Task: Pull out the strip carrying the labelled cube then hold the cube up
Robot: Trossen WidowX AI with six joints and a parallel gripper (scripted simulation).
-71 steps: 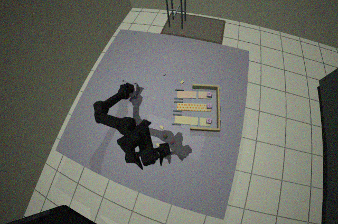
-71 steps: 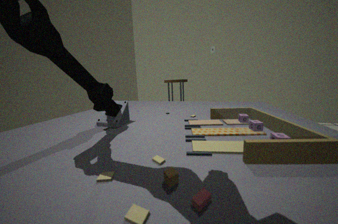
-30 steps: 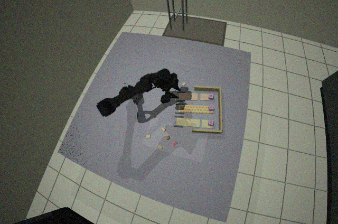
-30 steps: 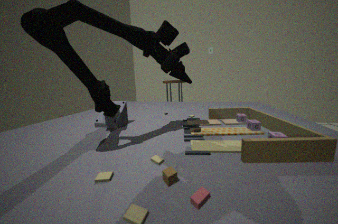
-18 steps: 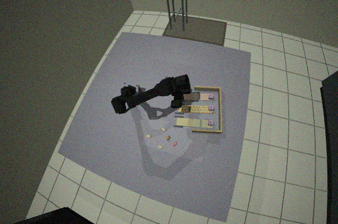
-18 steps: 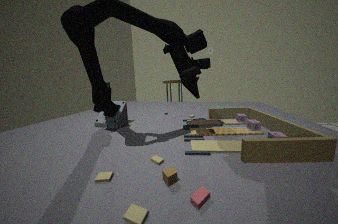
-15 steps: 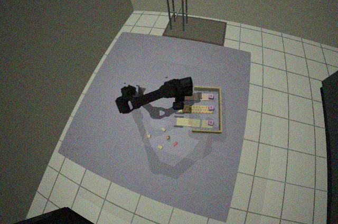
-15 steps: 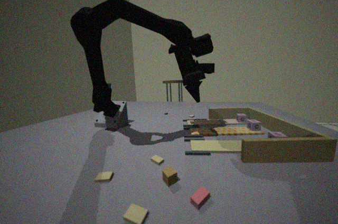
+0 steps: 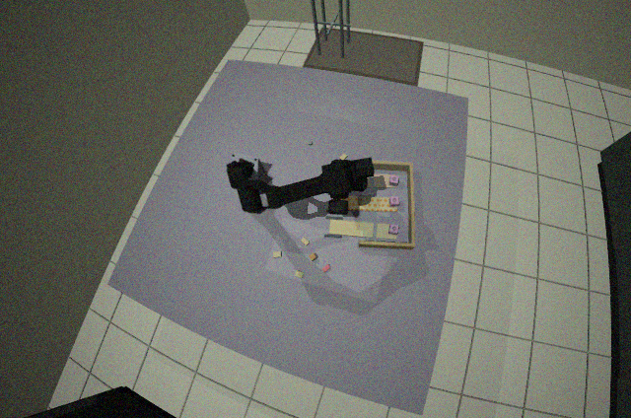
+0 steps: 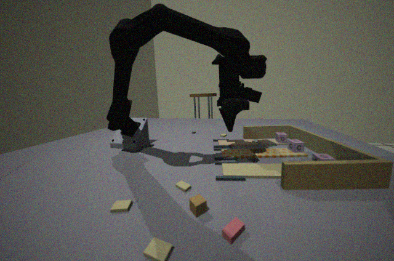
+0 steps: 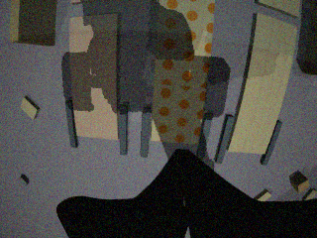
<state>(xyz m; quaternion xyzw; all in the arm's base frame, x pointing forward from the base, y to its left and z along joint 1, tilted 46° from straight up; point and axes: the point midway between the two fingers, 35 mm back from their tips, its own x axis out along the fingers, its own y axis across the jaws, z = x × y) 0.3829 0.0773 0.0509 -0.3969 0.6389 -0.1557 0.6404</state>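
The dotted strip lies 9 cm ahead of my gripper tip, 3 cm to the left of it and 7 cm below it. Also, from my gripper tip: pink block: 4 cm ahead, 25 cm to the right, 7 cm below; tan cube: 2 cm behind, 23 cm to the right, 6 cm below.
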